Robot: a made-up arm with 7 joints.
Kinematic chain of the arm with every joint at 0, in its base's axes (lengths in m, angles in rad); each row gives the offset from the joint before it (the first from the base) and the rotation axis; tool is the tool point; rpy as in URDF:
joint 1: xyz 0 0 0.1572 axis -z
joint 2: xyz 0 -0.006 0.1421 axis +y
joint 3: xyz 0 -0.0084 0.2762 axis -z
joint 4: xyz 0 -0.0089 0.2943 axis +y
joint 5: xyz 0 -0.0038 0.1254 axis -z
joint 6: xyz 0 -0.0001 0.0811 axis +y
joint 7: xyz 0 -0.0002 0.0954 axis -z
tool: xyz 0 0 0 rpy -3.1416 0 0
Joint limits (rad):
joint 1: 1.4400..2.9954
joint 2: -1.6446..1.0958
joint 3: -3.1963..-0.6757
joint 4: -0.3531..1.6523
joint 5: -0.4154..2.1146
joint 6: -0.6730..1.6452
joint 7: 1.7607..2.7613
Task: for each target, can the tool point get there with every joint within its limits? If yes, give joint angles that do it. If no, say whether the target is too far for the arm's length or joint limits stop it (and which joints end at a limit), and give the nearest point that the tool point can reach.
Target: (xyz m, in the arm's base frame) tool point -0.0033 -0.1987 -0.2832
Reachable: no: joint limits stop it (at a limit: joint 1, joint 2, joint 4) | nearest point 0.4643 -0.0077 0.0164 | short by 0.587 m
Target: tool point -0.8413 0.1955 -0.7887
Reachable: no: too far | nearest point -0.1428 0.5038 -0.0164 | short by 1.086 m
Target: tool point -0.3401 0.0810 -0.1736
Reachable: no: joint limits stop it (at a limit: joint 1, joint 2, joint 3, joint 4, joint 5) | nearest point -0.1065 0.4468 0.0139 | short by 0.473 m
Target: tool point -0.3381 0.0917 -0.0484
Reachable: no: joint limits stop it (at a limit: joint 1, joint 2, joint 3, joint 4, joint 5) | nearest point -0.1085 0.4408 0.0339 | short by 0.426 m
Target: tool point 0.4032 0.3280 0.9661
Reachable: yes | joints 2.2293 -0.7238 -1.2791 0.5108 1.8464 0.0973 2.5644
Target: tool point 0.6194 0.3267 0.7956
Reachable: yes | joints 2.7808 -1.0075 -1.9730 -0.1494 -0.0764 -0.4683 2.0059
